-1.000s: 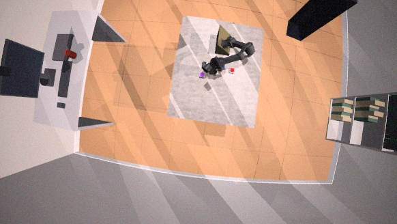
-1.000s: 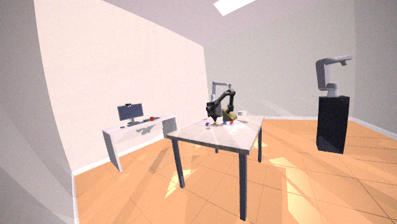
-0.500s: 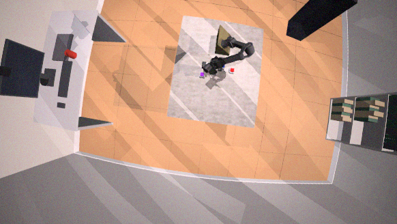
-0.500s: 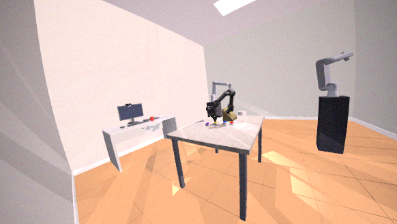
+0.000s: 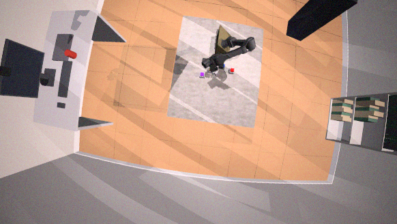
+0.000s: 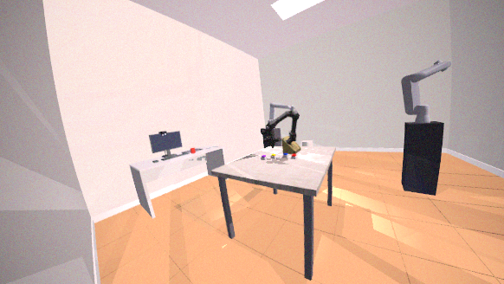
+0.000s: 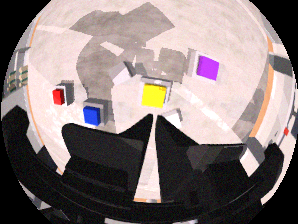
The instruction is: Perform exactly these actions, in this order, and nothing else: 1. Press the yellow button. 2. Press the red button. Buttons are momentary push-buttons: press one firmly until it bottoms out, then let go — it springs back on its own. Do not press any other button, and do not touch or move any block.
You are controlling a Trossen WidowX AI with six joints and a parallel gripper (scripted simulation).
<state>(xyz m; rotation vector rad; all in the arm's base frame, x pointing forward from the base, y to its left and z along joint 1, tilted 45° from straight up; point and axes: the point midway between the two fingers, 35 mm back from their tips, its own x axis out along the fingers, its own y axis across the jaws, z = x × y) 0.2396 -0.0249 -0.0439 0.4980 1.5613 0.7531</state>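
The red button is 210 mm to the left of my gripper tip, 70 mm below it and 50 mm behind it. From my gripper tip the other things lie so: yellow button (70 mm below); then blue button (100 mm to the left, 70 mm below, 70 mm behind); then purple button (70 mm to the right, 70 mm below, 70 mm ahead).
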